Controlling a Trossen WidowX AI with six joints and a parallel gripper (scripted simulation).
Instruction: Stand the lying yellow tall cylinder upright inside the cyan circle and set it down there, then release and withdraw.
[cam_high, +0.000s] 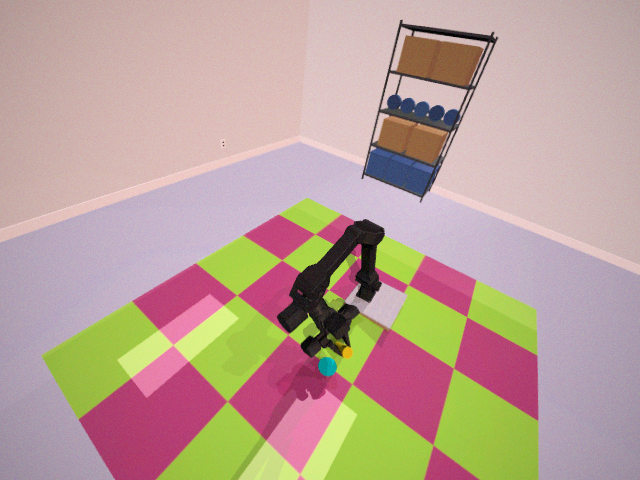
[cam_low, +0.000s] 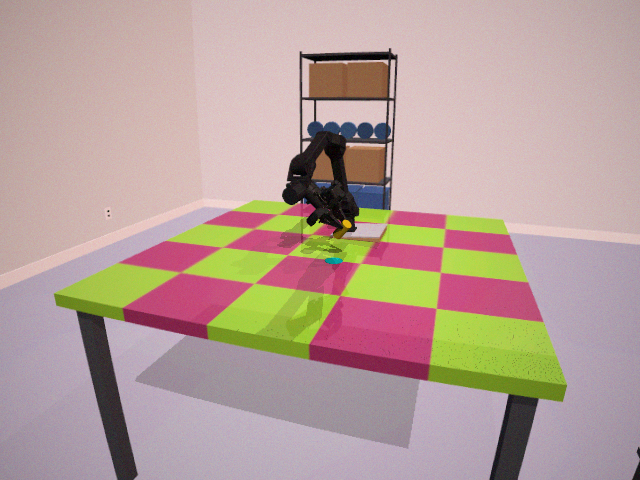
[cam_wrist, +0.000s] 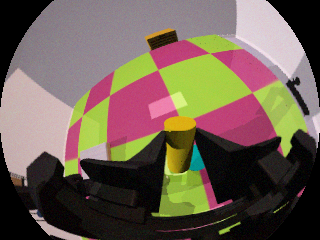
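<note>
Right now my gripper tip is 10 mm short of the cyan circle, 30 mm to the left of it and 120 mm above it. Also, from my gripper tip: yellow tall cylinder (10 mm behind, 10 mm to the right, 20 mm below).
</note>
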